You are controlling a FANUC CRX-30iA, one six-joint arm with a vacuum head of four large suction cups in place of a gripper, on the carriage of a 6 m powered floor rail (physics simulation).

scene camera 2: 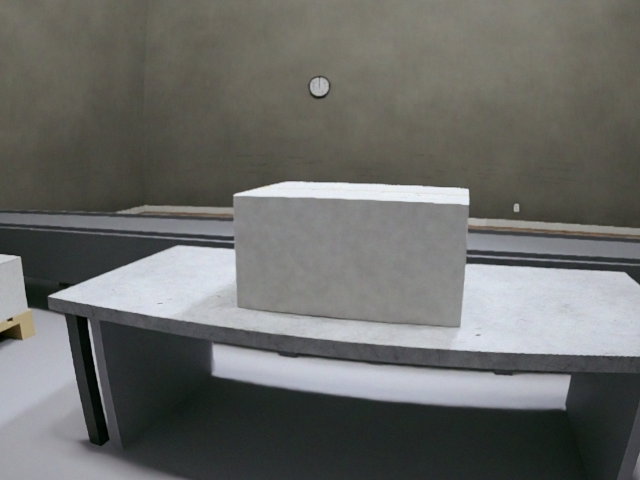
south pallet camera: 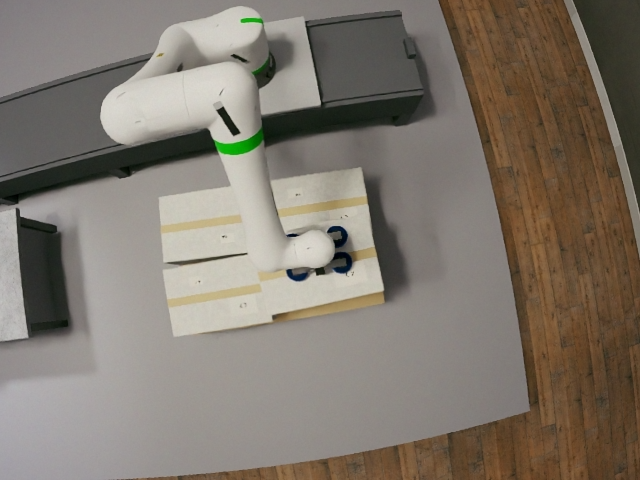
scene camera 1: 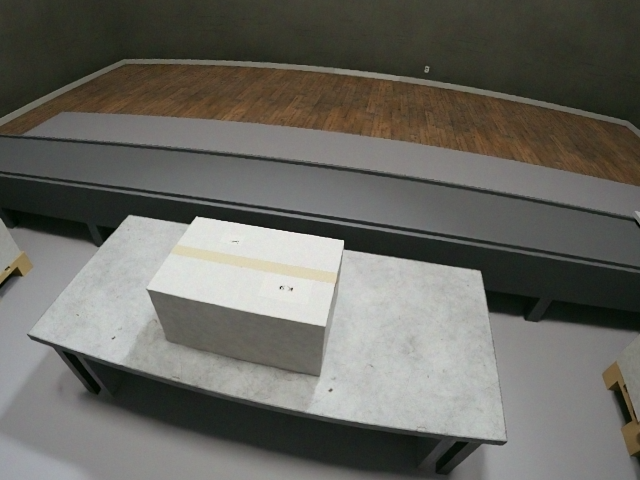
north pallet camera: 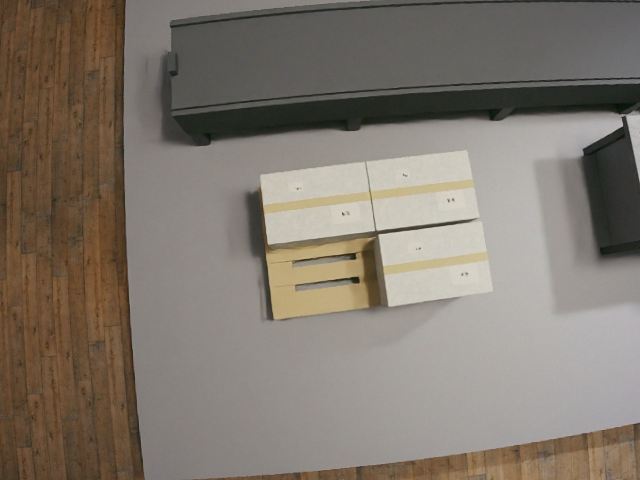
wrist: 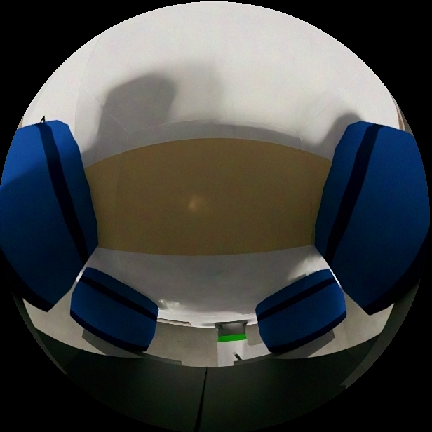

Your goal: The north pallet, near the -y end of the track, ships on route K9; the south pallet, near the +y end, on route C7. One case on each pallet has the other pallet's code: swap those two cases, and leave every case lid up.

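My vacuum gripper is shut on a white C7 case; its four blue cups sit on the lid across the tape. The case is lid up, over the front right of the south pallet. It looks slightly raised and covers part of the back right case. The back left case and front left case are lid up. A K9 case stands lid up on the table. The north pallet holds three lid-up cases with blurred codes; its front left place is bare.
The grey table stands between the pallets; its ends show in the north and south pallet views. The floor rail runs behind. My white arm reaches over the south pallet's cases.
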